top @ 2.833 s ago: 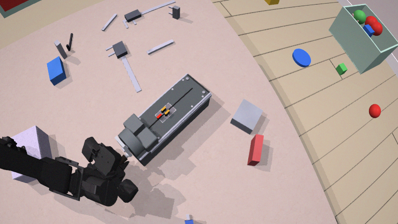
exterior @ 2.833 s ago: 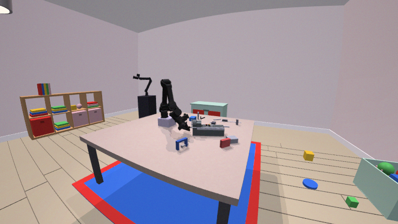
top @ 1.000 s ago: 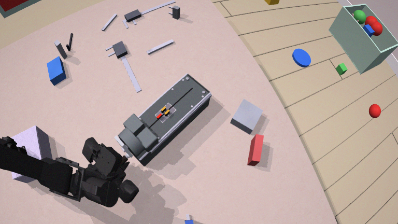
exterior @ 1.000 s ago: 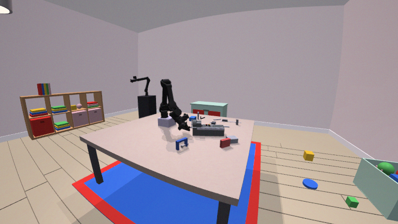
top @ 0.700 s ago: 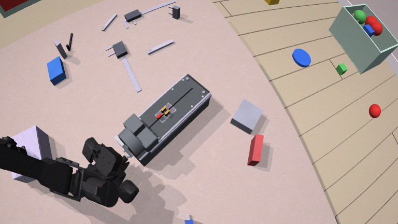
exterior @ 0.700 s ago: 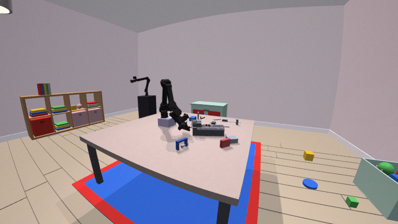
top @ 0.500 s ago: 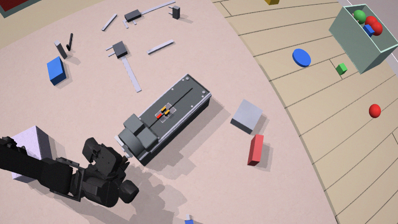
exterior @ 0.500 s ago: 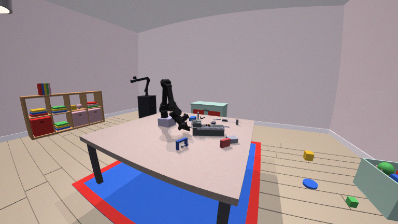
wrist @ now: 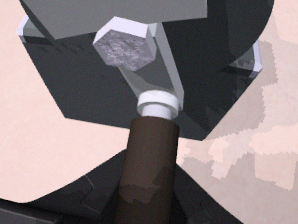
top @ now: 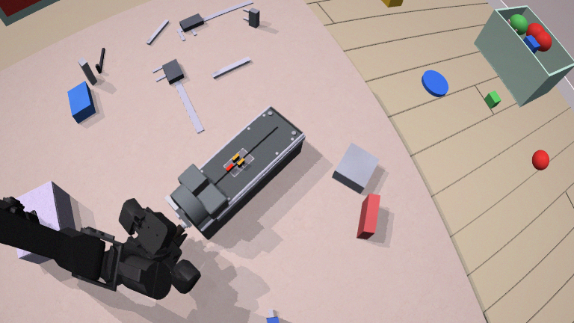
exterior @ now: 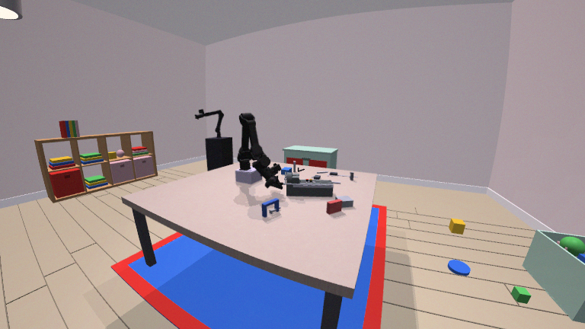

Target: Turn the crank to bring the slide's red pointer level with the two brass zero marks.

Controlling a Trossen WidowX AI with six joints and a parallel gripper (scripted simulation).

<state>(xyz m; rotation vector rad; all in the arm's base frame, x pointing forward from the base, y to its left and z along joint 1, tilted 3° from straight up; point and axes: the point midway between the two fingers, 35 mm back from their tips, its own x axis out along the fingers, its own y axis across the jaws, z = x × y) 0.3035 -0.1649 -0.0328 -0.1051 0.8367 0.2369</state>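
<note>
My gripper tip is 20 mm past the dark brown crank handle, 10 mm to the left of it and 30 mm below it. From my gripper tip the other things lie so: red pointer 140 mm ahead, 40 mm to the left, 50 mm above; red block 310 mm ahead, 160 mm to the right; grey block 350 mm ahead, 60 mm to the right, 10 mm below.
</note>
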